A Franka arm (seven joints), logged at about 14 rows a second.
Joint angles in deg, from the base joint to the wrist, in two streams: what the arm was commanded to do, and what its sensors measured. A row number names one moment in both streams.
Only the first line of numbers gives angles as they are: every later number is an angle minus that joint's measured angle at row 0.
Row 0, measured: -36.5 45.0 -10.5 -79.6 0.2 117.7 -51.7
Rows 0 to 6, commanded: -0.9 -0.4 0.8 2.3 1.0 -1.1 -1.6; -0.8 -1.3 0.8 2.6 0.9 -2.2 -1.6; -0.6 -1.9 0.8 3.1 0.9 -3.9 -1.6; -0.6 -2.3 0.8 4.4 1.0 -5.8 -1.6; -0.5 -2.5 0.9 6.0 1.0 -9.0 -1.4; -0.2 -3.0 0.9 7.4 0.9 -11.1 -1.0; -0.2 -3.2 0.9 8.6 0.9 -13.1 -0.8
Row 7, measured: 0.1 -2.2 0.5 6.2 0.1 -8.9 -0.2
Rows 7 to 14, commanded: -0.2 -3.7 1.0 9.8 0.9 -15.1 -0.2; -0.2 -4.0 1.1 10.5 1.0 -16.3 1.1; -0.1 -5.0 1.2 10.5 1.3 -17.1 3.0; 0.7 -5.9 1.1 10.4 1.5 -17.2 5.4; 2.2 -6.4 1.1 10.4 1.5 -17.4 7.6; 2.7 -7.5 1.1 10.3 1.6 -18.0 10.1; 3.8 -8.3 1.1 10.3 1.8 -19.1 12.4; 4.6 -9.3 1.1 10.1 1.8 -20.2 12.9
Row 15, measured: 3.1 -6.8 1.2 10.7 1.0 -17.6 10.2
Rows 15 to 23, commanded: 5.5 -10.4 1.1 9.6 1.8 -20.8 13.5; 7.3 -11.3 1.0 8.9 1.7 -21.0 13.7; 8.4 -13.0 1.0 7.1 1.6 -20.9 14.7; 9.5 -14.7 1.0 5.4 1.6 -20.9 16.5; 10.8 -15.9 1.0 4.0 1.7 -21.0 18.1; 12.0 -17.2 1.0 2.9 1.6 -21.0 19.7; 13.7 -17.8 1.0 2.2 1.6 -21.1 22.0; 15.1 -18.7 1.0 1.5 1.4 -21.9 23.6; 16.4 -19.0 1.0 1.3 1.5 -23.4 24.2
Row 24, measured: 13.9 -15.9 1.5 4.7 1.0 -21.7 21.9
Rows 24 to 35, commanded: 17.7 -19.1 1.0 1.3 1.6 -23.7 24.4; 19.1 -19.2 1.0 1.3 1.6 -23.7 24.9; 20.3 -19.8 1.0 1.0 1.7 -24.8 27.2; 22.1 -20.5 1.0 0.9 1.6 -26.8 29.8; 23.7 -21.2 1.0 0.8 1.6 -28.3 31.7; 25.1 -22.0 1.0 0.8 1.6 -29.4 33.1; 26.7 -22.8 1.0 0.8 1.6 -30.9 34.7; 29.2 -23.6 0.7 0.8 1.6 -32.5 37.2; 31.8 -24.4 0.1 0.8 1.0 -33.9 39.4; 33.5 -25.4 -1.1 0.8 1.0 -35.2 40.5; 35.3 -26.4 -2.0 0.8 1.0 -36.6 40.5; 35.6 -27.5 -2.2 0.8 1.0 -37.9 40.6
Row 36, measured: 33.8 -23.9 -0.2 3.1 1.0 -36.1 40.0
